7 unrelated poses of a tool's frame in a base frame.
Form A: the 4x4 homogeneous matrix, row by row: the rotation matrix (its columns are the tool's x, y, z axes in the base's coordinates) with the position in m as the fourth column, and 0 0 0 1 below. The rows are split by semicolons.
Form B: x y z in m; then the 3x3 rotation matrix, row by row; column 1 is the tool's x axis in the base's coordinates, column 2 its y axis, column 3 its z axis. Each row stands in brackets. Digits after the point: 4 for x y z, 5 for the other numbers.
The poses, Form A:
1: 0.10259 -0.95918 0.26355 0.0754; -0.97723 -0.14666 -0.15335 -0.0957; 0.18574 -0.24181 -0.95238 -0.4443; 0 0 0 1
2: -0.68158 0.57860 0.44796 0.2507; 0.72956 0.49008 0.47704 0.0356; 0.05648 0.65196 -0.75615 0.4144; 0 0 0 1
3: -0.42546 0.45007 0.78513 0.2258; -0.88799 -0.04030 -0.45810 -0.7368; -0.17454 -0.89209 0.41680 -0.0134; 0 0 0 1
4: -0.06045 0.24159 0.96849 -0.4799; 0.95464 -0.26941 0.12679 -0.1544; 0.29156 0.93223 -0.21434 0.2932; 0 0 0 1
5: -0.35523 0.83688 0.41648 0.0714; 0.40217 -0.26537 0.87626 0.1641; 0.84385 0.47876 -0.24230 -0.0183; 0 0 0 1
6: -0.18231 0.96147 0.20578 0.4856; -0.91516 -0.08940 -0.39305 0.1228; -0.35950 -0.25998 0.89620 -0.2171; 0 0 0 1
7: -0.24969 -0.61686 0.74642 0.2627; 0.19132 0.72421 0.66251 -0.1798; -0.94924 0.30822 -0.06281 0.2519; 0 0 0 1
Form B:
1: [0.0754 -0.0957 -0.4443], [[0.10259 -0.95918 0.26355], [-0.97723 -0.14666 -0.15335], [0.18574 -0.24181 -0.95238]]
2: [0.2507 0.0356 0.4144], [[-0.68158 0.57860 0.44796], [0.72956 0.49008 0.47704], [0.05648 0.65196 -0.75615]]
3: [0.2258 -0.7368 -0.0134], [[-0.42546 0.45007 0.78513], [-0.88799 -0.04030 -0.45810], [-0.17454 -0.89209 0.41680]]
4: [-0.4799 -0.1544 0.2932], [[-0.06045 0.24159 0.96849], [0.95464 -0.26941 0.12679], [0.29156 0.93223 -0.21434]]
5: [0.0714 0.1641 -0.0183], [[-0.35523 0.83688 0.41648], [0.40217 -0.26537 0.87626], [0.84385 0.47876 -0.24230]]
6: [0.4856 0.1228 -0.2171], [[-0.18231 0.96147 0.20578], [-0.91516 -0.08940 -0.39305], [-0.35950 -0.25998 0.89620]]
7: [0.2627 -0.1798 0.2519], [[-0.24969 -0.61686 0.74642], [0.19132 0.72421 0.66251], [-0.94924 0.30822 -0.06281]]
